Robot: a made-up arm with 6 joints. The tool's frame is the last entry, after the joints. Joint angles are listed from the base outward. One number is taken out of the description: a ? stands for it. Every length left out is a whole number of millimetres.
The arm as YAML. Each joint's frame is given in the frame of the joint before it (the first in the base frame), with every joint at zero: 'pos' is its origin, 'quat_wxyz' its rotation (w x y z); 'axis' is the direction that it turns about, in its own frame. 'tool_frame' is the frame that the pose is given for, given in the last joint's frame.
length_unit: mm
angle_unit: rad
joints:
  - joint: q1
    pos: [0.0, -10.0, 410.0]
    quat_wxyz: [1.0, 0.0, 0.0, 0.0]
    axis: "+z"
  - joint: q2
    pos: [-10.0, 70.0, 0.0]
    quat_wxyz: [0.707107, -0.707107, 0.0, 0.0]
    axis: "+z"
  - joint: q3
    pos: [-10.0, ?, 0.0]
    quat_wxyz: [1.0, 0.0, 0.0, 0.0]
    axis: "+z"
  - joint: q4
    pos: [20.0, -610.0, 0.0]
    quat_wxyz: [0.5, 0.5, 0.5, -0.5]
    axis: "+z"
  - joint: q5
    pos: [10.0, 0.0, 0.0]
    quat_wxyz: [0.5, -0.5, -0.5, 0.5]
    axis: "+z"
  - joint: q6
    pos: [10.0, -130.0, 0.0]
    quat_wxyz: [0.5, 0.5, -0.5, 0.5]
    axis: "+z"
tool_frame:
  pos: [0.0, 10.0, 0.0]
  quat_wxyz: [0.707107, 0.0, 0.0, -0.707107]
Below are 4 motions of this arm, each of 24 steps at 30 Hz.
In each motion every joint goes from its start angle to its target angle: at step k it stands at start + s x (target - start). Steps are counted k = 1, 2, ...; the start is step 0. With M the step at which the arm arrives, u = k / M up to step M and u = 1 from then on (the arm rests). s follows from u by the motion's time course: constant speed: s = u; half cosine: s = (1 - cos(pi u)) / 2; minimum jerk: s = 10 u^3 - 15 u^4 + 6 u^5.
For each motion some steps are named. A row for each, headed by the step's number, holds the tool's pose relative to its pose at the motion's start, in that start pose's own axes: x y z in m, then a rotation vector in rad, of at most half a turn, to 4 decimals.
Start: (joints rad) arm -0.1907 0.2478 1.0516 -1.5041 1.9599 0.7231
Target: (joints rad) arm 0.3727 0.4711 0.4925 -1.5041 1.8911 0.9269
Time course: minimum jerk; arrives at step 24
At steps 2, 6, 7, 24:
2: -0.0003 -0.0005 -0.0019 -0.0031 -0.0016 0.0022
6: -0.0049 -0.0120 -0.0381 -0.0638 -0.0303 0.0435
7: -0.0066 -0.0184 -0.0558 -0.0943 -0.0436 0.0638
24: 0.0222 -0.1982 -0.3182 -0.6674 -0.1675 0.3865

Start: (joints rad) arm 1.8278 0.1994 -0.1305 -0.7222 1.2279 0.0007
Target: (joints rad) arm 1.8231 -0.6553 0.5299 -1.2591 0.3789 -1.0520
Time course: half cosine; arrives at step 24
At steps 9, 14, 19, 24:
9: -0.0712 -0.1094 -0.1080 0.2169 -0.2732 -0.3595
14: -0.1100 -0.2140 -0.2398 0.5301 -0.4745 -0.7536
19: -0.1132 -0.2883 -0.3568 0.8485 -0.5675 -1.0841
24: -0.1075 -0.3131 -0.4023 0.9837 -0.5835 -1.2097

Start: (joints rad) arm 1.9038 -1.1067 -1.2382 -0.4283 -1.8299 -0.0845
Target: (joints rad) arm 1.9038 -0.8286 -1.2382 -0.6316 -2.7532 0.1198
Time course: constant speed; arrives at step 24
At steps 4, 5, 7, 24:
4: -0.0416 0.0135 -0.0259 -0.0178 -0.1135 0.0640
5: -0.0522 0.0166 -0.0324 -0.0221 -0.1418 0.0808
7: -0.0736 0.0225 -0.0456 -0.0302 -0.1985 0.1153
24: -0.2590 0.0525 -0.1601 -0.0722 -0.6811 0.4395

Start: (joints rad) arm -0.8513 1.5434 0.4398 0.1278 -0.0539 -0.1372
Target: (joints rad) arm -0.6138 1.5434 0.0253 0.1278 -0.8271 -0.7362
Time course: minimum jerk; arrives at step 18
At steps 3, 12, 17, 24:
3: -0.0143 0.0085 0.0000 -0.0036 -0.0420 -0.0239
12: -0.2938 0.1951 -0.0959 0.1168 -0.9376 -0.4018
17: -0.3558 0.2418 -0.1506 0.2210 -1.1722 -0.4454
24: -0.3562 0.2422 -0.1510 0.2219 -1.1739 -0.4456

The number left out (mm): -390.0
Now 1 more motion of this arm.
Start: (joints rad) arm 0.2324 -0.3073 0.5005 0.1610 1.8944 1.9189
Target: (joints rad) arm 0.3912 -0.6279 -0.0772 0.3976 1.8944 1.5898
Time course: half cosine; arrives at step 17
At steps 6, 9, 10, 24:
6: 0.0119 -0.0632 -0.1616 -0.2069 0.1562 -0.1737
9: -0.0022 -0.1525 -0.3083 -0.4221 0.2874 -0.3438
10: -0.0127 -0.1882 -0.3539 -0.4981 0.3267 -0.4008
24: -0.0822 -0.3541 -0.5094 -0.8202 0.4546 -0.6229

